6 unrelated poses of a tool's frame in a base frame.
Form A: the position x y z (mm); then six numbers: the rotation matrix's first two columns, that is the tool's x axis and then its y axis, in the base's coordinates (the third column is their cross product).
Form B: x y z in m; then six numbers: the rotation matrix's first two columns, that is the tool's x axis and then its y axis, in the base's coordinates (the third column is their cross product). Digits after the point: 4 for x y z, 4 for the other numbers.
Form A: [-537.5 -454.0 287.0 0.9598 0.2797 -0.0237 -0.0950 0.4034 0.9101]
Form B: [-0.5375 -0.4540 0.2870 0.9598 0.2797 -0.0237 -0.0950 0.4034 0.9101]
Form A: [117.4 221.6 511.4 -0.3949 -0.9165 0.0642 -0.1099 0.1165 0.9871]
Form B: [0.1174 0.2216 0.5114 -0.3949 -0.9165 0.0642 -0.1099 0.1165 0.9871]
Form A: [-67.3 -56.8 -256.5 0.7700 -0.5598 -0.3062 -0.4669 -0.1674 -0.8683]
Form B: [-0.0673 -0.0568 -0.2565 0.7700 -0.5598 -0.3062 -0.4669 -0.1674 -0.8683]
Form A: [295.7 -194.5 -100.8 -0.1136 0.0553 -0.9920 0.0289 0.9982 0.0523]
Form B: [0.2957 -0.1945 -0.1008 -0.1136 0.0553 -0.9920 0.0289 0.9982 0.0523]
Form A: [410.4 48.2 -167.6 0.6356 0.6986 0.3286 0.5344 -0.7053 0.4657]
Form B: [0.4104 0.0482 -0.1676 0.6356 0.6986 0.3286 0.5344 -0.7053 0.4657]
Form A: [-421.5 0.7 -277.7 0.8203 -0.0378 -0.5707 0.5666 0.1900 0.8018]
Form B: [-0.4215 0.0007 -0.2777 0.8203 -0.0378 -0.5707 0.5666 0.1900 0.8018]
